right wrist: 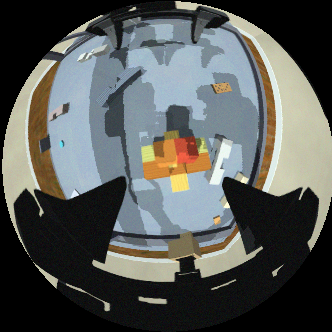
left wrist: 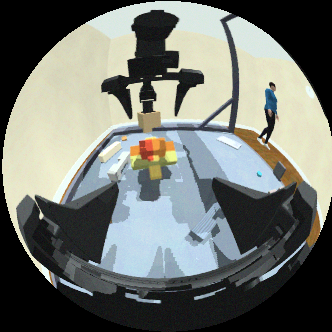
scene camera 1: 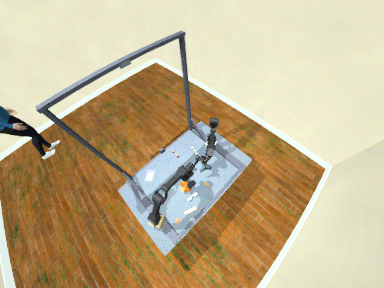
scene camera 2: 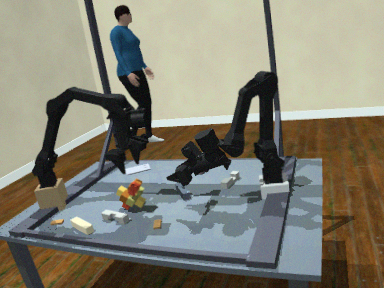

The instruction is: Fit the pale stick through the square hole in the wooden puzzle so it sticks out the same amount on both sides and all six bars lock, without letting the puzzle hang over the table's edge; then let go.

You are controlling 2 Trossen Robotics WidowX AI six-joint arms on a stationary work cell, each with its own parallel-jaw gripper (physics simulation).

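Pixels of known places: left gripper, fingertip midpoint: (right wrist: 154, 41) (left wrist: 164, 185) (scene camera 1: 197, 168) (scene camera 2: 172, 173); right gripper, fingertip midpoint: (right wrist: 176, 181) (left wrist: 152, 116) (scene camera 1: 185, 181) (scene camera 2: 131, 168); left arm's base, origin of the base link: (scene camera 2: 273, 179); right arm's base, origin of the base link: (right wrist: 185, 258) (left wrist: 147, 111) (scene camera 1: 156, 220) (scene camera 2: 48, 184).
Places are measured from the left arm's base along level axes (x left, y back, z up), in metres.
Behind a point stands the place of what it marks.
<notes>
The pale stick (scene camera 1: 190, 210) {x 0.173, y -0.698, z -0.022 m} (scene camera 2: 82, 225) {x 0.195, y -0.681, z -0.022 m} (left wrist: 110, 151) {x 0.167, y -0.681, z -0.032 m} lies flat on the table, apart from the puzzle; in the right wrist view a finger partly covers it. The red, orange, yellow and green wooden puzzle (scene camera 1: 185, 186) (scene camera 2: 132, 195) {x 0.054, y -0.525, z 0.013 m} (left wrist: 152, 150) {x 0.028, y -0.497, z 0.040 m} (right wrist: 175, 155) stands on the table, well inside the edges. Its square hole cannot be made out clearly. My right gripper (scene camera 2: 131, 167) {x 0.020, y -0.520, z 0.107 m} (left wrist: 152, 116) {x 0.020, y -0.520, z 0.107 m} is open and empty, above the puzzle, fingers pointing down. My left gripper (left wrist: 164, 185) {x 0.039, y -0.361, z 0.081 m} (right wrist: 154, 41) {x 0.039, y -0.361, z 0.081 m} is open and empty, raised over the table to the right of the puzzle in scene camera 2.
A light grey notched block (scene camera 2: 115, 216) {x 0.141, y -0.573, z -0.024 m} (right wrist: 220, 159) {x 0.121, y -0.575, z -0.022 m} lies between stick and puzzle. An orange dotted tile (scene camera 2: 157, 223) {x 0.175, y -0.410, z -0.042 m} (right wrist: 221, 88) {x 0.169, y -0.415, z -0.042 m}, a blue-grey notched block (left wrist: 205, 225) {x -0.021, y -0.339, z -0.022 m} (right wrist: 120, 87) {x -0.044, y -0.368, z -0.031 m}, a white notched block (scene camera 2: 230, 179) {x -0.090, y -0.163, z -0.024 m} and a white card (scene camera 2: 137, 169) {x -0.352, y -0.636, z -0.044 m} lie around. A person (scene camera 2: 127, 55) stands beyond the table.
</notes>
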